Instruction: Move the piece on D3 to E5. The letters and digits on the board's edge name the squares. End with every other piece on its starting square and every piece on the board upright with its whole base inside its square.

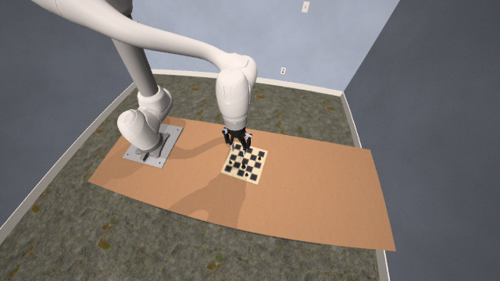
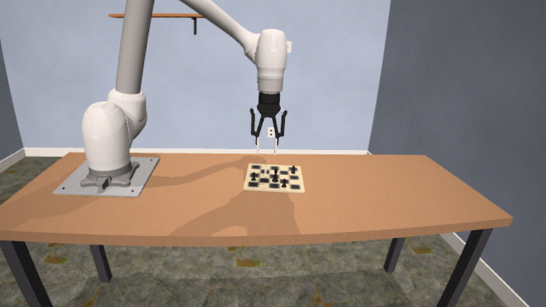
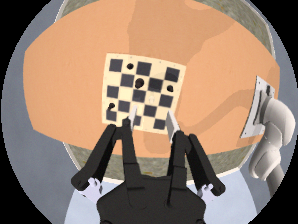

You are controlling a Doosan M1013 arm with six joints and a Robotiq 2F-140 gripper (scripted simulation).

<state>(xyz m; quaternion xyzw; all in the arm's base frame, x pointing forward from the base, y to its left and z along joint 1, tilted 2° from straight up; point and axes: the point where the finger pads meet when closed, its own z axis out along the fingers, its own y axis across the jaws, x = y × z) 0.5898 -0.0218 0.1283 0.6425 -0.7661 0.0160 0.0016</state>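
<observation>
Now: the pale chess piece 11 cm below my hand. Also, from my hand: chessboard (13 cm below, 3 cm ahead, 1 cm to the right).
</observation>
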